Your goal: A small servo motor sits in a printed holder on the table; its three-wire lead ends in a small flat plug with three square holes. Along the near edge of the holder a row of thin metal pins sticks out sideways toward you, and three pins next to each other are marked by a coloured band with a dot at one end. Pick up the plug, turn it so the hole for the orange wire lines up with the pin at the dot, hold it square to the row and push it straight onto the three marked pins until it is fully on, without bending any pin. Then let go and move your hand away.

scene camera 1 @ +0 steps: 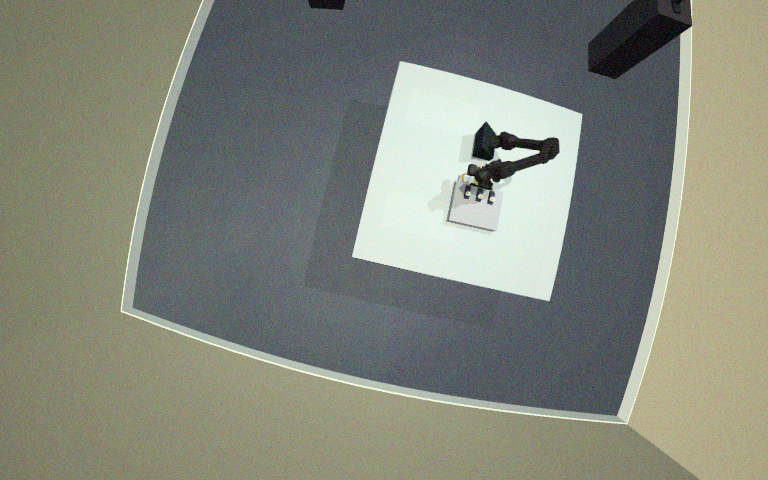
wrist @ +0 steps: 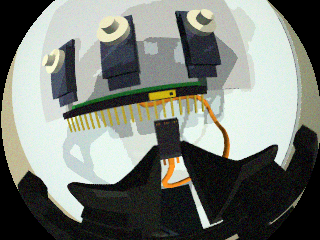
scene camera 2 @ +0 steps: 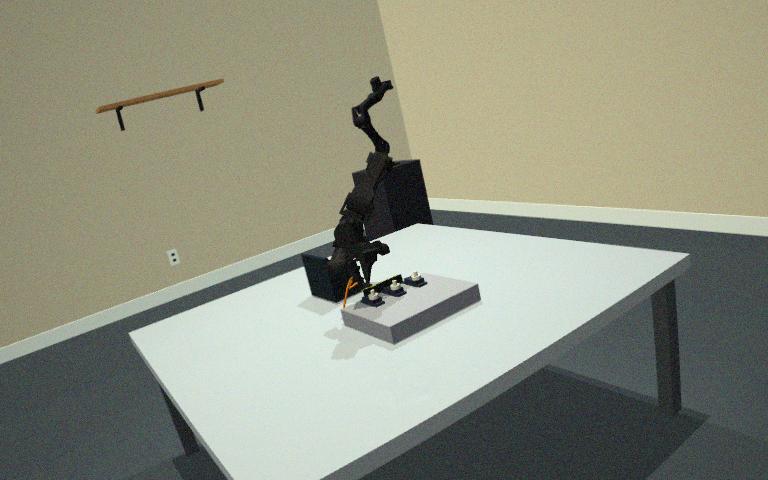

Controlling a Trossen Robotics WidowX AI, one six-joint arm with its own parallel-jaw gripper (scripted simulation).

In view: the gripper (scene camera 2: 364, 285).
The gripper is seen too in the wrist view (wrist: 169, 147).
